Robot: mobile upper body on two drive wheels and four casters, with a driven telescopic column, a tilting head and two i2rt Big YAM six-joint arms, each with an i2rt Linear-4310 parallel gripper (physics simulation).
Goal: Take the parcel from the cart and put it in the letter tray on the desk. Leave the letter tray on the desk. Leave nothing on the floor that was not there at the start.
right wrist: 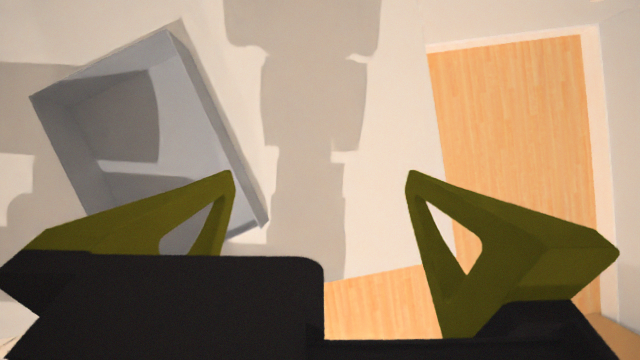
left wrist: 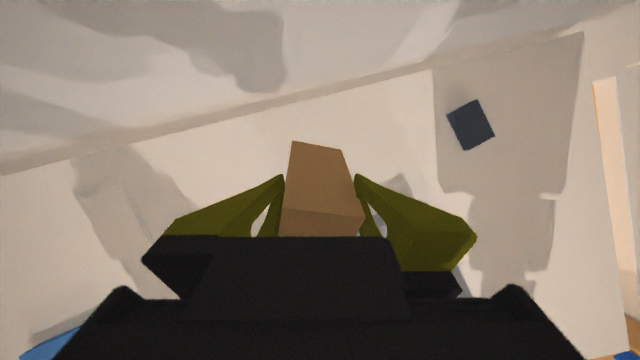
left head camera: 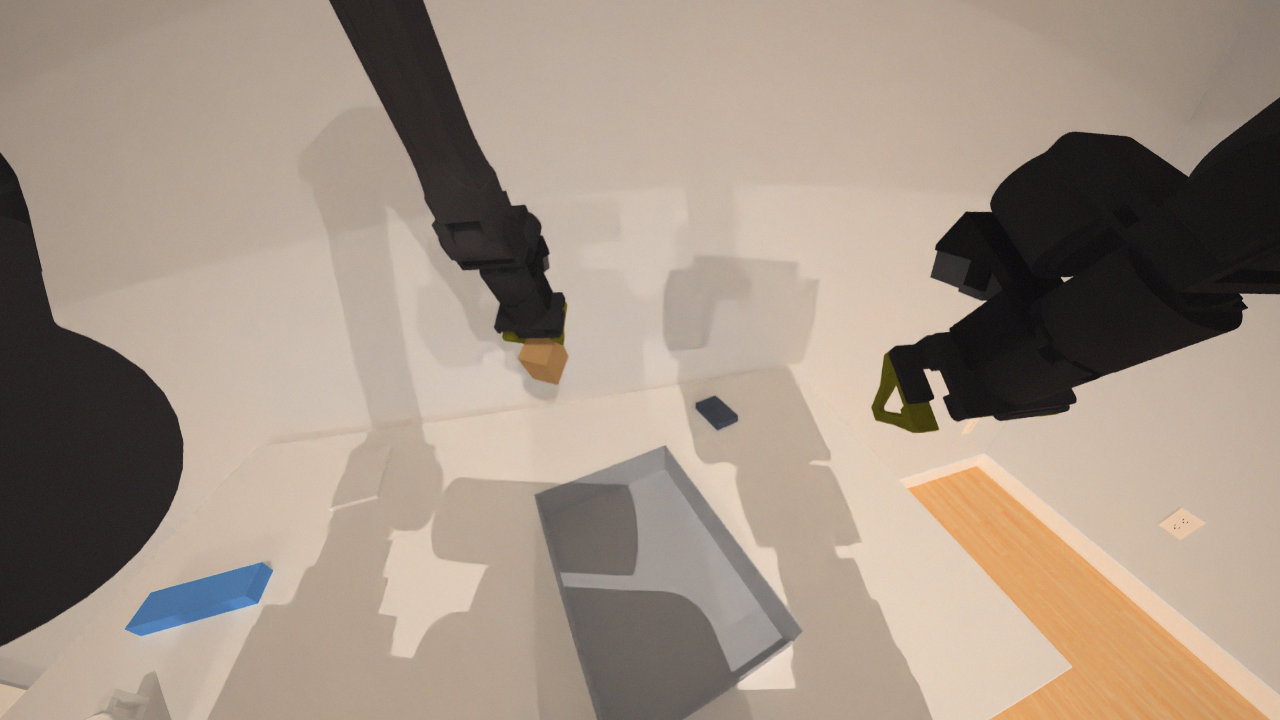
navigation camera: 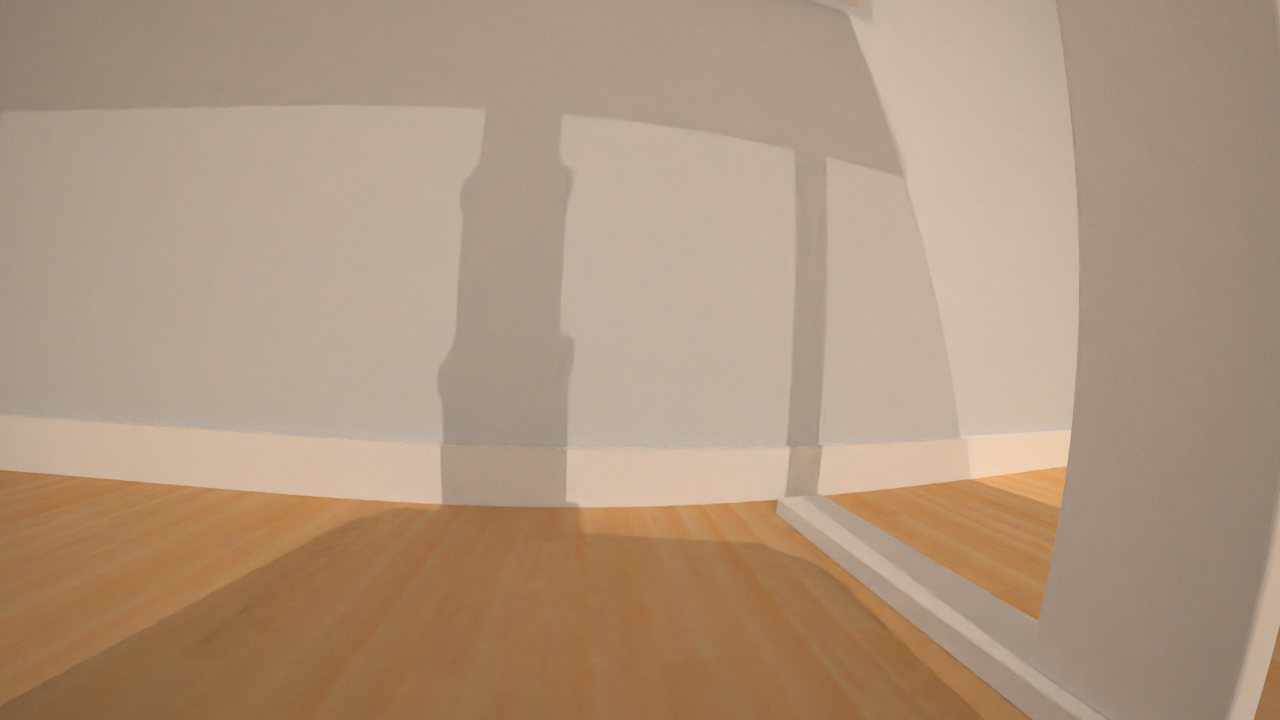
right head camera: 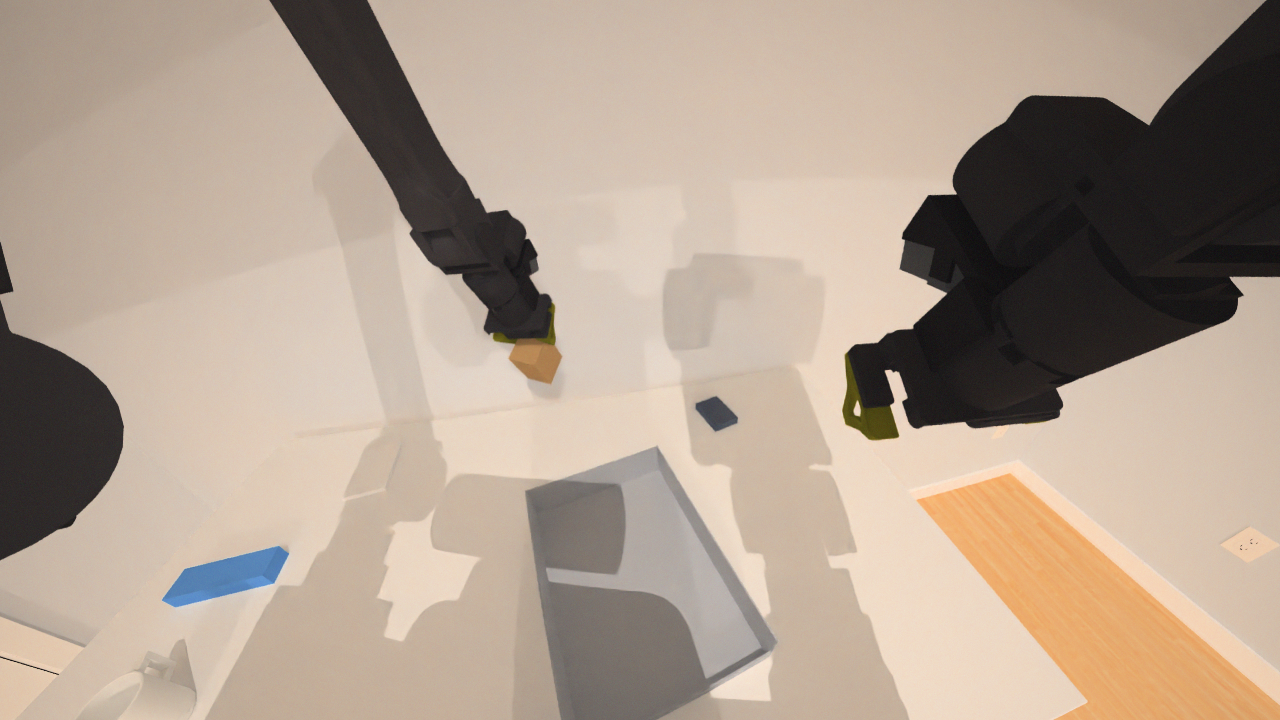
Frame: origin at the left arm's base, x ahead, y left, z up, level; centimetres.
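Seen in the pictures: left gripper, fingertip midpoint: (left wrist: 319,181) (left head camera: 548,341) (right head camera: 540,342); right gripper, fingertip midpoint: (right wrist: 320,179) (left head camera: 917,408) (right head camera: 895,413).
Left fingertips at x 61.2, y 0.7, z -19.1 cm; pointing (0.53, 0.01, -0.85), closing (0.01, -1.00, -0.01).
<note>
A point is followed by its place in that frame.
The parcel, a small brown box (left head camera: 543,360) {x 55.0, y -0.4, z -19.1 cm} (right head camera: 535,360) {x 55.1, y -0.9, z -19.1 cm} (left wrist: 320,185) {x 61.0, y 0.5, z -18.1 cm}, is between the fingers of my left gripper (left head camera: 539,342) {x 61.2, y 0.7, z -19.1 cm} (right head camera: 528,341) {x 61.2, y 0.7, z -19.1 cm} (left wrist: 319,181) {x 61.2, y 0.7, z -19.1 cm}, which is shut on it. It is held in the air, behind and left of the letter tray in the head views. The grey letter tray (left head camera: 666,537) {x 40.6, y -19.9, z -45.8 cm} (right head camera: 657,528) {x 42.5, y -20.5, z -45.8 cm} (right wrist: 185,120) {x 42.4, y -20.0, z -45.8 cm} lies turned at an angle on the white desk (left head camera: 948,626) {x 25.2, y -60.3, z -46.1 cm} (right head camera: 957,617) {x 28.8, y -63.9, z -46.1 cm} (left wrist: 225,165) {x 62.8, y 22.3, z -46.1 cm} (right wrist: 395,200) {x 29.6, y -61.2, z -46.1 cm}; the visible part of its inside is bare. My right gripper (left head camera: 905,407) {x 34.8, y -45.0, z -12.6 cm} (right head camera: 868,407) (right wrist: 320,179) {x 34.8, y -45.0, z -12.6 cm} is open and empty, right of the tray. The cart does not show.
A small dark box (left head camera: 716,411) {x 71.2, y -32.1, z -44.3 cm} (right head camera: 716,412) {x 71.2, y -32.2, z -44.3 cm} (left wrist: 470,125) {x 71.8, y -31.5, z -44.3 cm} lies behind the tray. A blue block (left head camera: 201,600) {x 19.9, y 56.4, z -43.1 cm} (right head camera: 228,577) {x 20.1, y 55.9, z -43.1 cm} and a white mug (right head camera: 147,698) {x 4.1, y 43.2, z -38.9 cm} are at the left. A wall rises behind the desk. A white desk leg (navigation camera: 1163,358) {x 51.8, y -49.7, z -116.7 cm} and foot bar (navigation camera: 913,573) stand close at right.
</note>
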